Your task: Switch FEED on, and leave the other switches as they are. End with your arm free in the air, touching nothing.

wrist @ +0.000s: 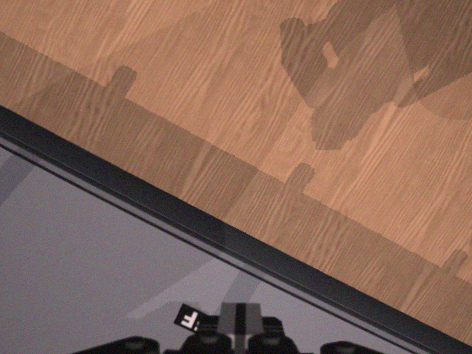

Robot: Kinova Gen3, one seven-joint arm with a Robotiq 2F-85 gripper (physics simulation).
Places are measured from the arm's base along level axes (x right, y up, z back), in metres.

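Pixels of known places: gripper, fingertip midpoint: (pixel 240 329).
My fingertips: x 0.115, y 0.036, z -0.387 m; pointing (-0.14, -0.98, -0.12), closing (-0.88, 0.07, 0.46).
Ahead of a thing's pixels: the offset from my fingertips to its top centre. "spot": to the spot under its first point. Level surfaces: height alone.
The grey switch panel {spot: dx +0.067, dy -0.052, dz -0.014 m} (pixel 90 235) fills the lower left of the wrist view, with its dark side edge running diagonally down to the right. A small black label {spot: dx +0.010, dy -0.045, dz -0.026 m} (pixel 188 317) with part of white lettering, an F, shows just left of the fingertips; the rest of it is hidden behind the gripper. My gripper (pixel 240 329) is shut, with nothing between the fingers, and appears over the panel near its edge. Whether it touches the panel cannot be told. The FEED switch and its name do not show in this view, and no other switch lever shows.
A wooden table top {dy -0.123 m} (pixel 200 65) lies beyond the panel's edge. The panel's shadow falls on it, with several short stubs sticking out of the shadow's rim. A larger shadow of the arm and gripper lies at the upper right.
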